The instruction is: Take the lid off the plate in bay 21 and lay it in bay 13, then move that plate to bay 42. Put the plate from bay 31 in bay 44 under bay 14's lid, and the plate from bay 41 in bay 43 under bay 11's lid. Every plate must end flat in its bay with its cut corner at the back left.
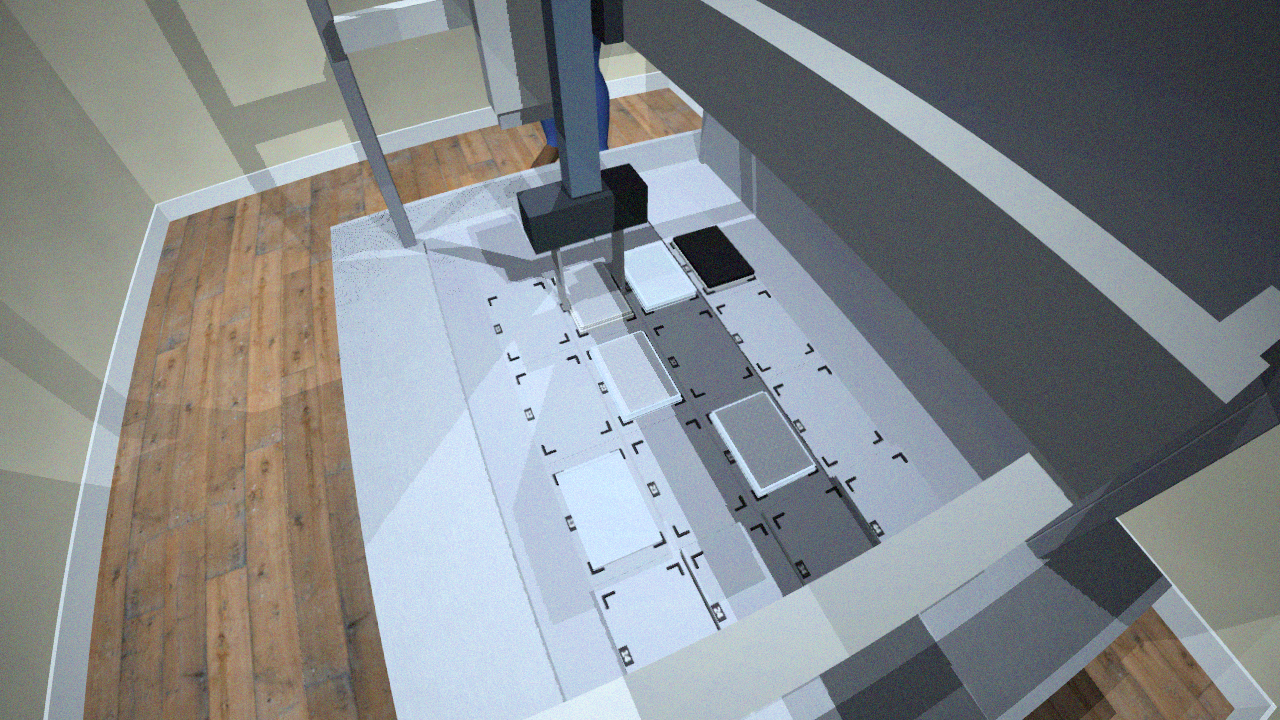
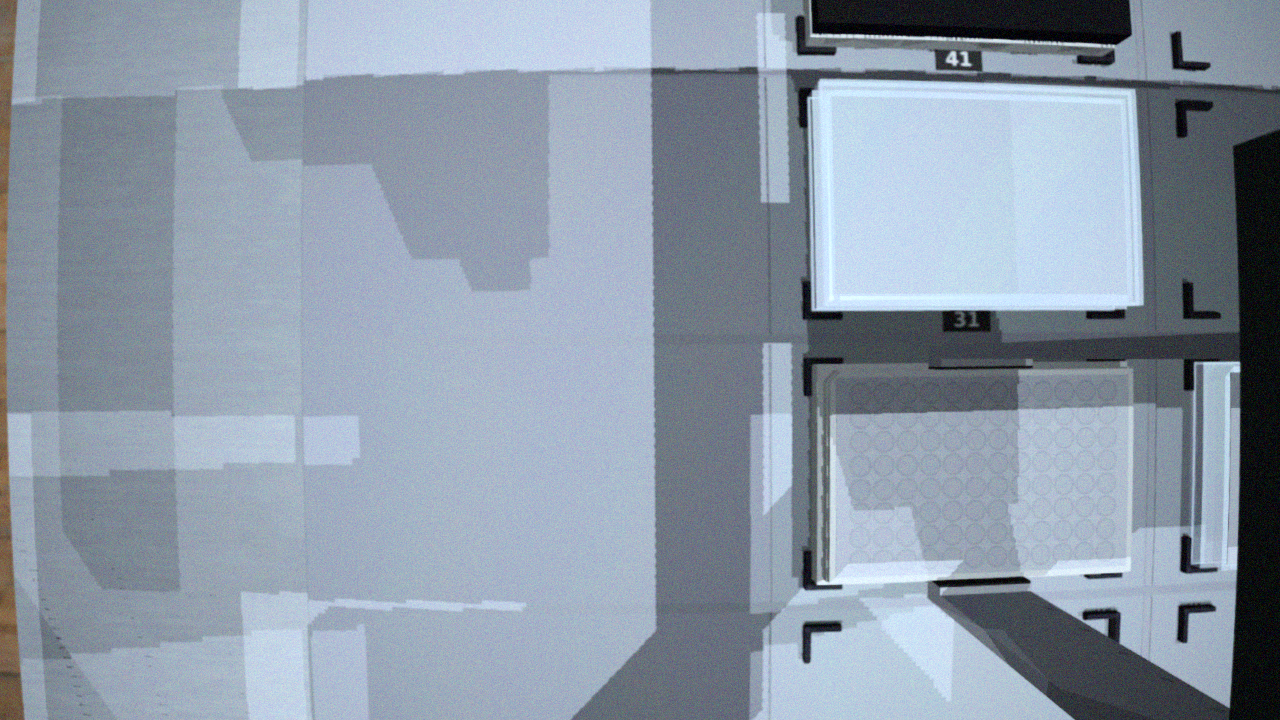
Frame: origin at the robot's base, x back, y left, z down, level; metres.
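Where they show: gripper, fingertip midpoint: (image 1: 591, 293) (image 2: 973, 471); robot's base, link origin: (image 1: 490, 300).
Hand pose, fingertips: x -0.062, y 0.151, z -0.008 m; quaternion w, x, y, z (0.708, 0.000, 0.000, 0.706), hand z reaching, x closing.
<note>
Each offset is from my fingertips to the centre of the thing. "spot": to the spot under its first point.
The clear plate in bay 21 @[spot: dx -0.042, dy +0.005, dz -0.006 m] (image 1: 604, 308) (image 2: 904, 488) sits flat with well rings showing; I cannot tell whether a clear lid covers it. My gripper (image 1: 592, 299) (image 2: 980, 473) is shut on it, with the jaws against both long sides. In bay 31 a white-topped plate @[dx -0.002, dy +0.107, dz -0.004 m] (image 1: 660, 275) (image 2: 966, 197) sits flat. In bay 41 a black-topped plate @[dx -0.002, dy +0.214, dz -0.004 m] (image 1: 713, 257) (image 2: 971, 16) sits flat. A thin, pale, lid-like sheet @[dx -0.330, dy -0.108, dz +0.004 m] (image 1: 608, 508) lies in bay 13. Bays 42, 43 and 11 show no plate. The front beam partly hides bays 14 and 44, and cut corners are unclear.
A pale-rimmed plate @[dx -0.166, dy -0.001, dz +0.001 m] (image 1: 635, 374) (image 2: 1211, 465) sits in bay 22, close in front of the plate in bay 21. Another pale-rimmed plate @[dx -0.330, dy +0.106, dz +0.001 m] (image 1: 762, 443) sits in bay 33. A pale beam (image 1: 948, 546) crosses the front of the deck. A slanted grey post (image 1: 371, 147) stands at the back left.
</note>
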